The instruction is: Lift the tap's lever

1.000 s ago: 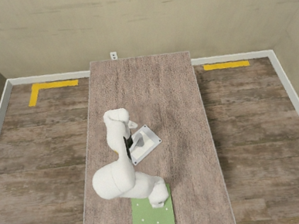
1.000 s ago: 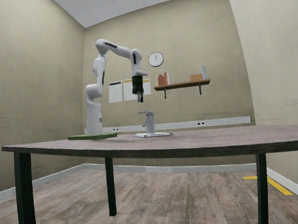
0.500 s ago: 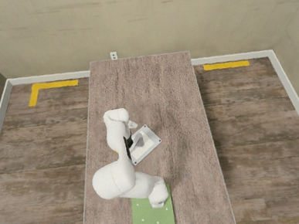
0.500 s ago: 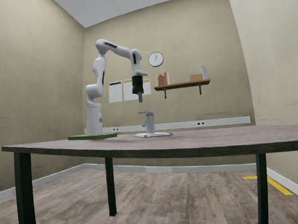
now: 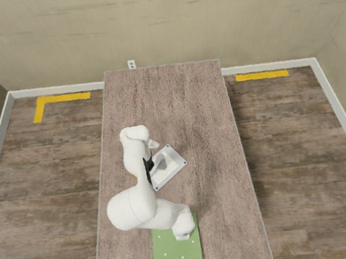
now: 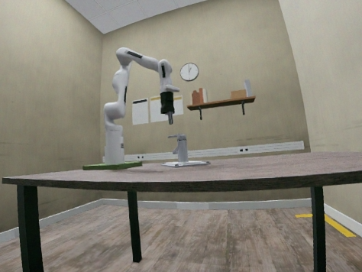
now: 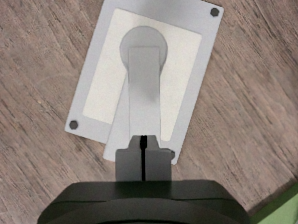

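Right now my hand is 90 mm above the flat lever, 20 mm to the left of it and 20 mm short of it. From my hand the other things lie so: grey tap: 130 mm below, 50 mm ahead, 30 mm to the right.
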